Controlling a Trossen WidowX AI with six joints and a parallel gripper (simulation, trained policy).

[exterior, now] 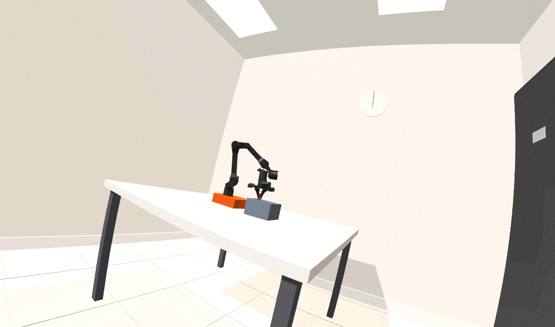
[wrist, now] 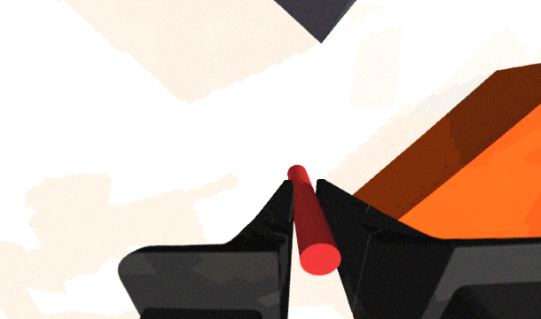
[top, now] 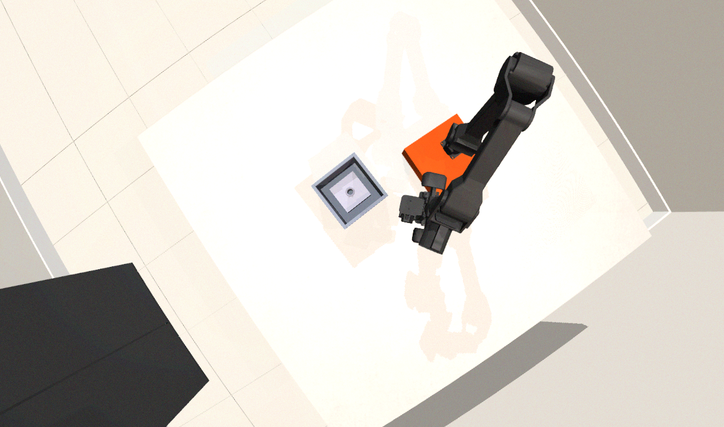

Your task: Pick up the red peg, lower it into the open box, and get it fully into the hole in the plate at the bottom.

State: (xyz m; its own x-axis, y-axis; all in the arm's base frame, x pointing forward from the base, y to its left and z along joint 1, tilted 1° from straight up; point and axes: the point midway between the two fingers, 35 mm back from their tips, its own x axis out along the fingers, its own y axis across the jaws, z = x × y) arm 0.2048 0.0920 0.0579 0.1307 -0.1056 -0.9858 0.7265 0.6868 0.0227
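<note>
My gripper tip is 16 cm to the left of the plate, 13 cm short of it and 4 cm above it. Round my gripper tip: grey box: 16 cm to the right, 13 cm ahead, 6 cm below; red peg: right at my gripper tip.
</note>
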